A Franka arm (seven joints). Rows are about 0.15 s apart.
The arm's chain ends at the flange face. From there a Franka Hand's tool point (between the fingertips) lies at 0.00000 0.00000 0.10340 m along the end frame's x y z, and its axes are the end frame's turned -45 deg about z.
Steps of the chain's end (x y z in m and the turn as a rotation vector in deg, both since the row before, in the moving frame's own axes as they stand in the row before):
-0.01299 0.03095 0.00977 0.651 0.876 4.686
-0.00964 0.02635 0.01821 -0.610 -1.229 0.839
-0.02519 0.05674 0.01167 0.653 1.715 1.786
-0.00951 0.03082 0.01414 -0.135 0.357 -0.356
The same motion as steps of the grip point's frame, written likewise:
-0.02914 0.01307 0.00975 -0.159 1.080 4.686
-0.02779 0.01101 0.01818 0.438 -1.300 0.839
-0.05493 0.02371 0.01162 -0.751 1.674 1.786
-0.02823 0.01570 0.01414 -0.348 0.157 -0.356

